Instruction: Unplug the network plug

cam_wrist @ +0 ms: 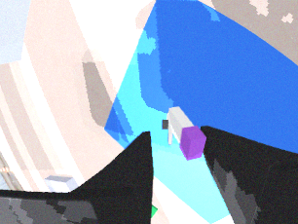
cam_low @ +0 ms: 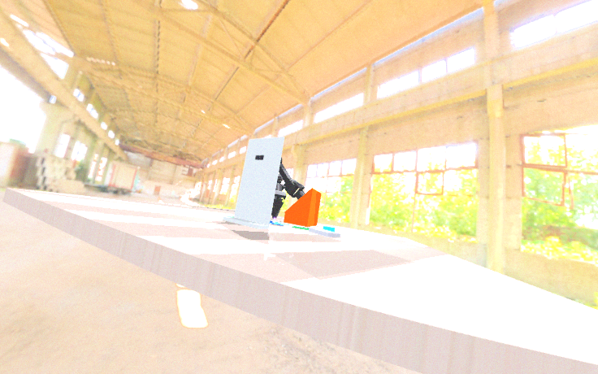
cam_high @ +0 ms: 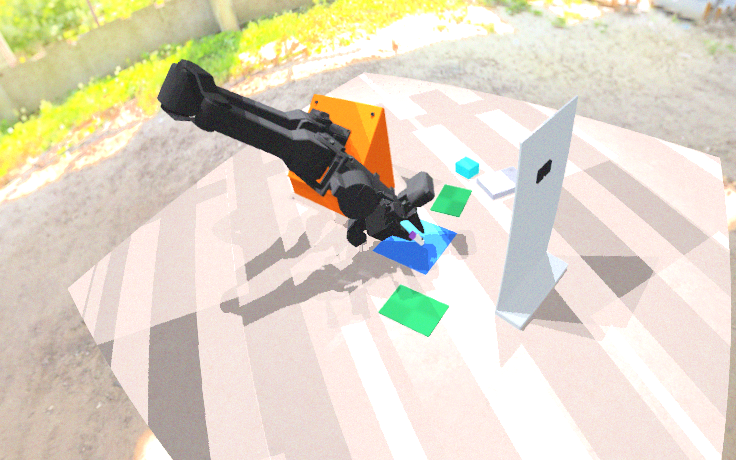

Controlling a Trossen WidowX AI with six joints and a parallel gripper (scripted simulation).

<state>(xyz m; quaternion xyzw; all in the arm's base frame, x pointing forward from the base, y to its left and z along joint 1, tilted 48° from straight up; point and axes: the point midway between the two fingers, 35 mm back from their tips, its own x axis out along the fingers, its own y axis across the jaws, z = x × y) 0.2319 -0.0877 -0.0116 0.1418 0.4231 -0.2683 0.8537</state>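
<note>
Now: the blue square 1 cm behind my gripper tip and 2 cm below it. The rest, counted from my gripper tip: pale flat plate 5 cm ahead, 26 cm to the left, 1 cm below; then cyan cube 5 cm behind, 25 cm to the left, 1 cm below; then grey upright panel 22 cm ahead, 2 cm to the left, 13 cm above.
</note>
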